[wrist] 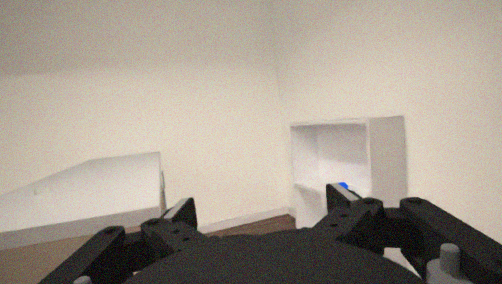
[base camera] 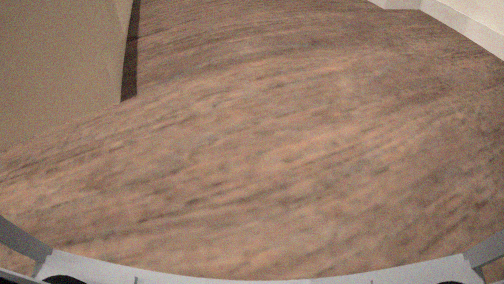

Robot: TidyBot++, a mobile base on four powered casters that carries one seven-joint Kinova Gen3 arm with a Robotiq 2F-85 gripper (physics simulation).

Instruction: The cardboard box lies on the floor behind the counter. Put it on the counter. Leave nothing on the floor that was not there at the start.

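Frame: origin at the arm's base, x up, y back, z right, level; millimetres.
Seen in the pictures: gripper, between the fingertips: (wrist: 260, 205).
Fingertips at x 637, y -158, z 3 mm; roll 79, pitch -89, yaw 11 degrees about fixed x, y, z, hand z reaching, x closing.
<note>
A point is followed by its place in that frame.
The counter (base camera: 55, 60) @[x -232, y -496, z -419 mm] (wrist: 105, 185) @[x 513, y -848, z -573 mm] shows its tan side at the upper left in the base camera view, and its white top and part of its tan side at the left in the wrist view. My gripper (wrist: 260, 205) @[x 637, y -158, z 3 mm] is open, with its fingers wide apart and nothing between them. The counter top lies beyond and left of the fingers. The cardboard box does not show in either view. The floor behind the counter is mostly hidden by it.
A white shelf unit (wrist: 387, 155) @[x 453, y -1283, z 703 mm] stands against the wall at the right in the wrist view, with a small blue thing (wrist: 343, 185) @[x 228, y -1567, z 549 mm] partly hidden by a finger. Wood floor (base camera: 280, 150) @[x -397, y -394, z 36 mm] lies before the base. A white baseboard (base camera: 450, 17) @[x -353, y -1170, z 927 mm] runs at the upper right.
</note>
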